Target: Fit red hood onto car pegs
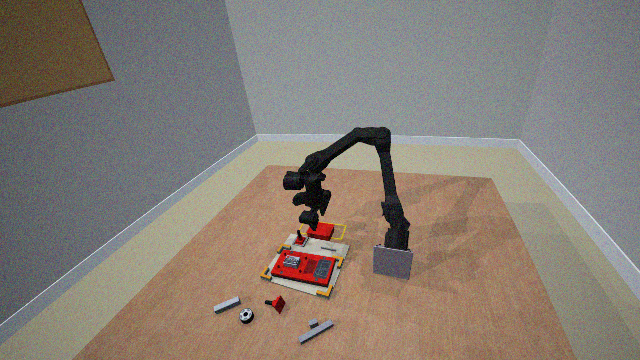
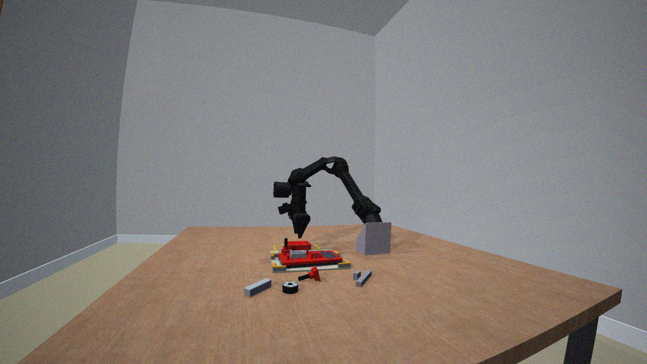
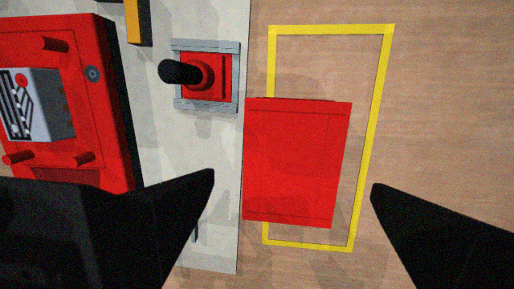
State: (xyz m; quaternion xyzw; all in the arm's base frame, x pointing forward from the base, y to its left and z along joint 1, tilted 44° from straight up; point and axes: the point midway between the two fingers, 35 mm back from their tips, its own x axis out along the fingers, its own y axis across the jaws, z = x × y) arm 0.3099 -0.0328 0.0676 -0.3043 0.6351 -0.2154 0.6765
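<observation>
My gripper tip is now 4 cm above the red hood. Round my gripper tip: grey engine block (19 cm to the left, 3 cm below, 1 cm ahead); black wheel (40 cm to the left, 5 cm below, 5 cm ahead).
</observation>
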